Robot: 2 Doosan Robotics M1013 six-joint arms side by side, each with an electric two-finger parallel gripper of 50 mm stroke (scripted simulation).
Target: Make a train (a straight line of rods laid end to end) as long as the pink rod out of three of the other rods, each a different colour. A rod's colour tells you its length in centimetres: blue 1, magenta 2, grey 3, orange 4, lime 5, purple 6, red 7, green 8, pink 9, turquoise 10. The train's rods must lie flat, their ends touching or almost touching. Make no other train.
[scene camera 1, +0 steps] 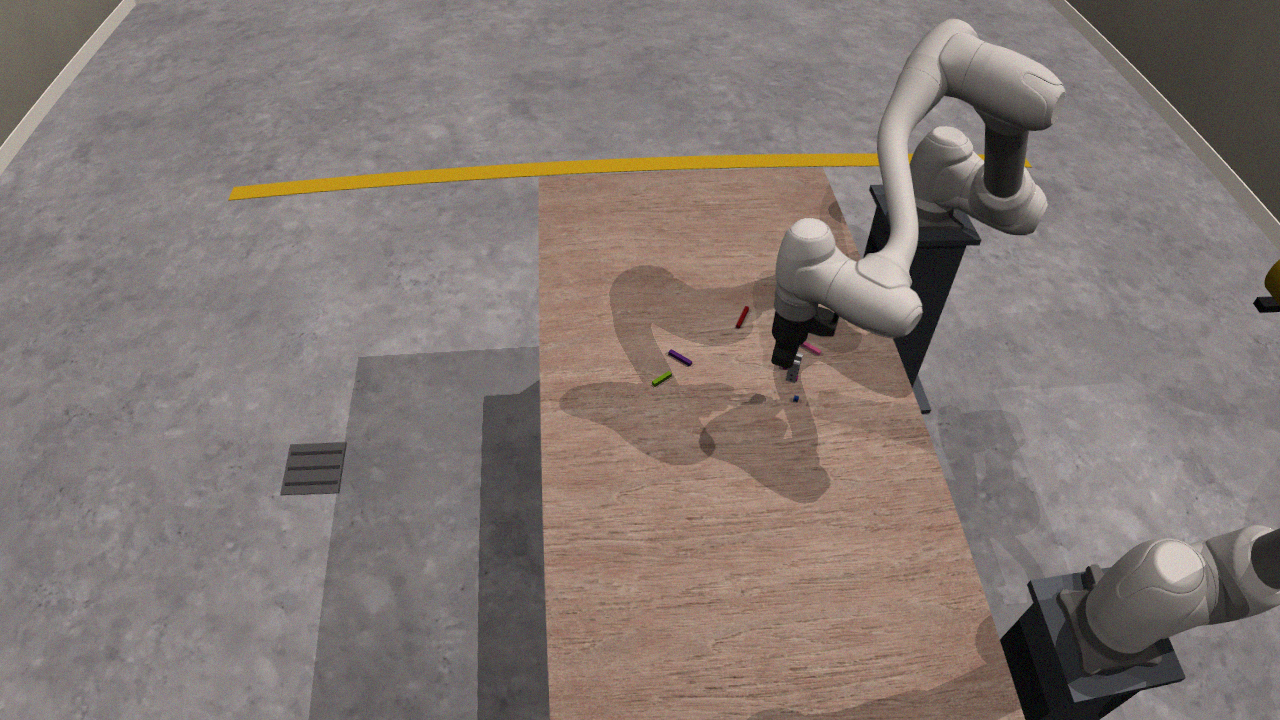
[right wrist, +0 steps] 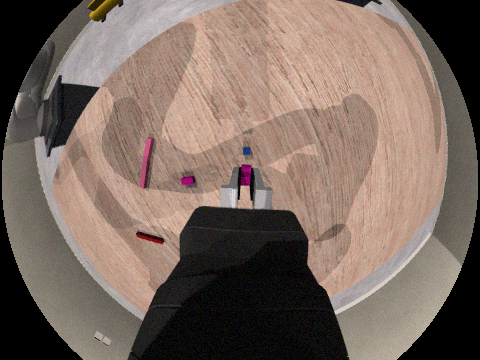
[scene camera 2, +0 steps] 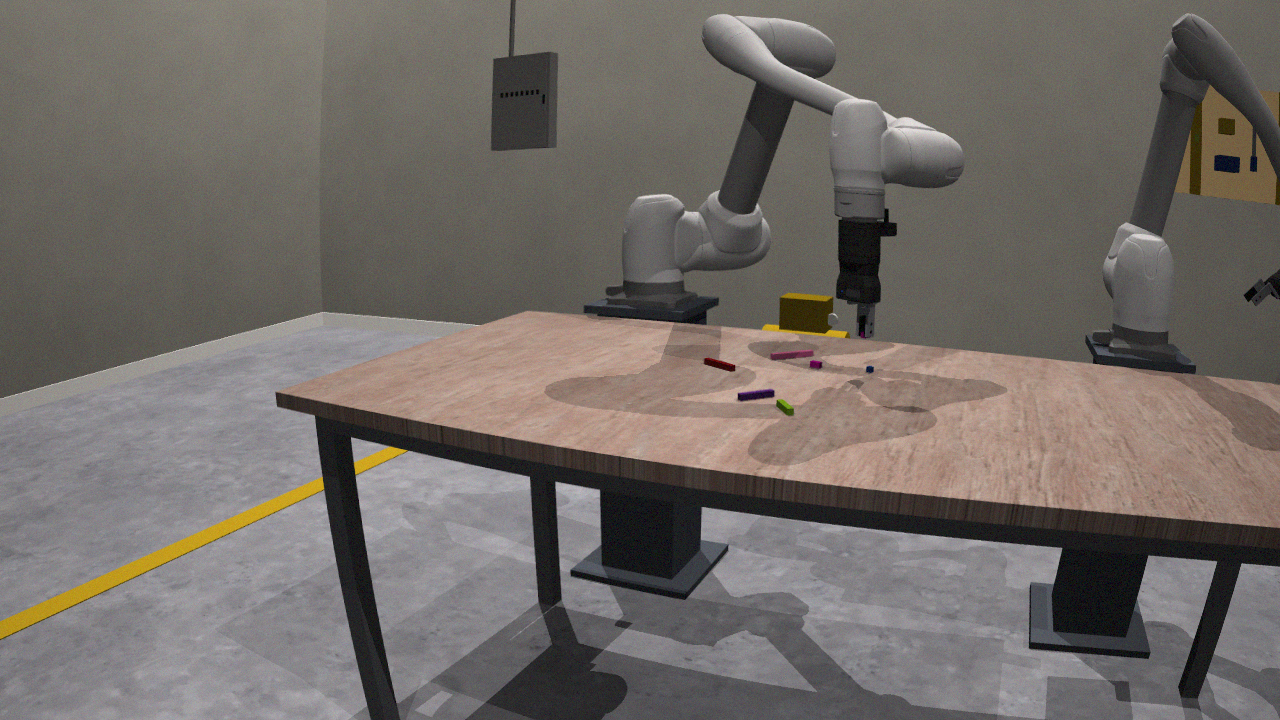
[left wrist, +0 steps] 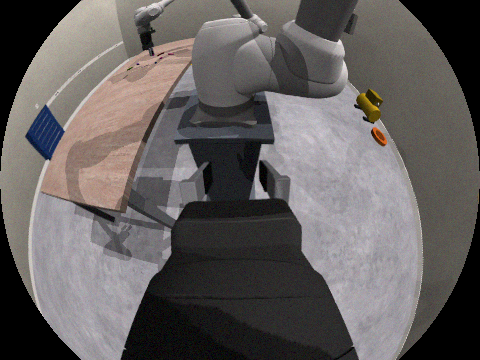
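My left gripper (left wrist: 235, 171) is there for me to see, and so is my right gripper (scene camera 2: 864, 335), which scene camera 1 (scene camera 1: 791, 377) and the right wrist view (right wrist: 245, 177) show too. I also see an arm pedestal (scene camera 1: 933, 269).
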